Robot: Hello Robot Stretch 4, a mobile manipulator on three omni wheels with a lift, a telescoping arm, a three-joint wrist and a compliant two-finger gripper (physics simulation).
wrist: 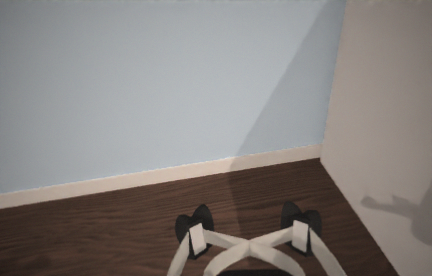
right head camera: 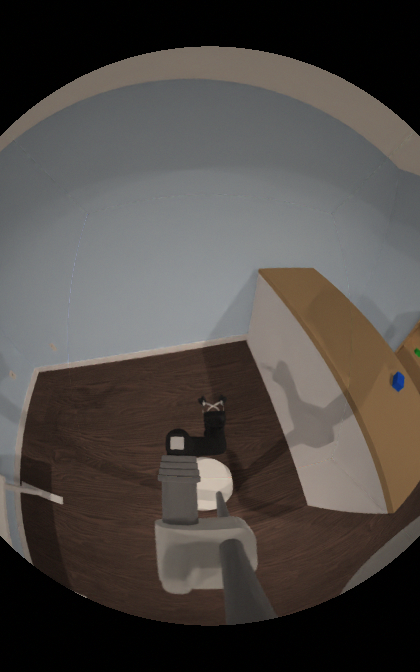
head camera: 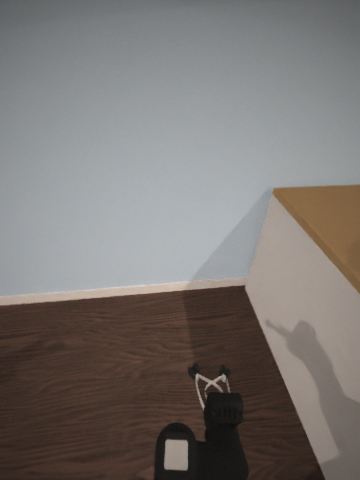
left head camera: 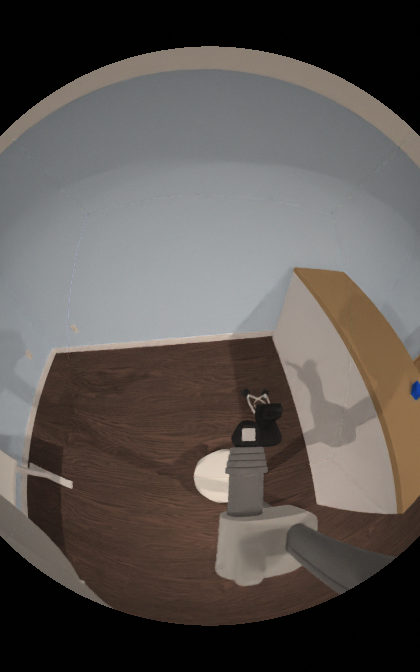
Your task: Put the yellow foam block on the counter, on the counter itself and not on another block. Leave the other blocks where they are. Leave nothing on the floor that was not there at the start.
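My gripper is open and empty, above the dark wood floor and left of the counter's pale side panel. The counter has a brown top and stands at the right; its side panel also shows in the wrist view. A blue block lies on the counter top, cut by the edge in the left head view. A small green block shows at the right edge of the right head view. The yellow foam block does not show in these views.
A wooden shelf unit shows partly behind the counter. A blue wall with a white baseboard stands ahead. My white round base is on the floor below the arm. A pale bar shows at the far left.
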